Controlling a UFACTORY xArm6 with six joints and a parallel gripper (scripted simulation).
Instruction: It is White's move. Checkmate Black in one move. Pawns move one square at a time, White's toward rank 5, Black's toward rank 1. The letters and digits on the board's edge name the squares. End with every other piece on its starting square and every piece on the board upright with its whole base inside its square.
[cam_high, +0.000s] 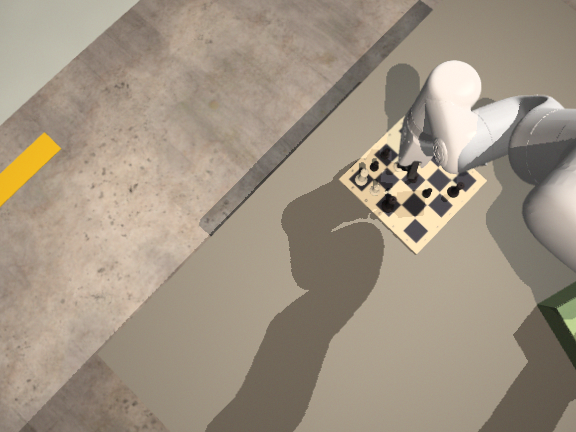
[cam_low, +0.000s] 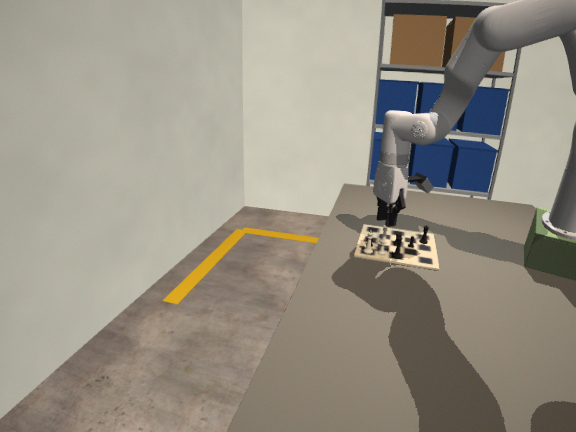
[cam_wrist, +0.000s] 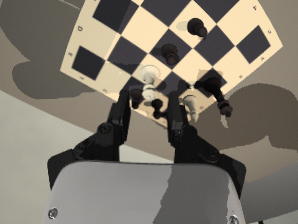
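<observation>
The chessboard lies 80 mm below my hand and 40 mm behind it.
</observation>
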